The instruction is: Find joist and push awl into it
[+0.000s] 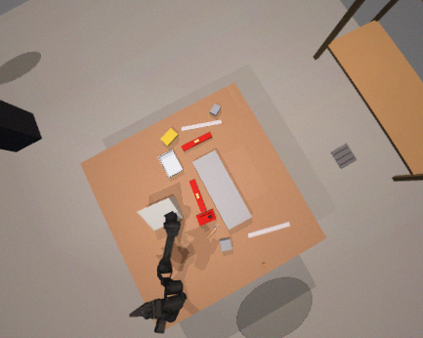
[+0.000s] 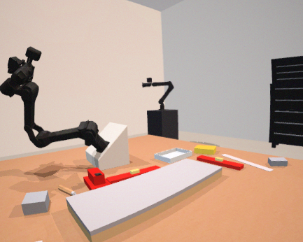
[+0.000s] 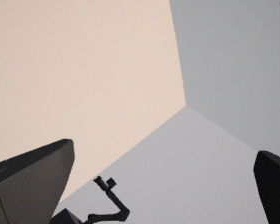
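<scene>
Right now my gripper tip is 46 cm above the square light, 41 cm short of it and 14 cm to the right of it. From my gripper tip the other things lie so: grey block: 50 cm below, 41 cm ahead, 8 cm to the right; then awl: 51 cm below, 39 cm ahead, 4 cm to the left; then red stud finder: 48 cm below, 39 cm ahead, 14 cm to the left.
</scene>
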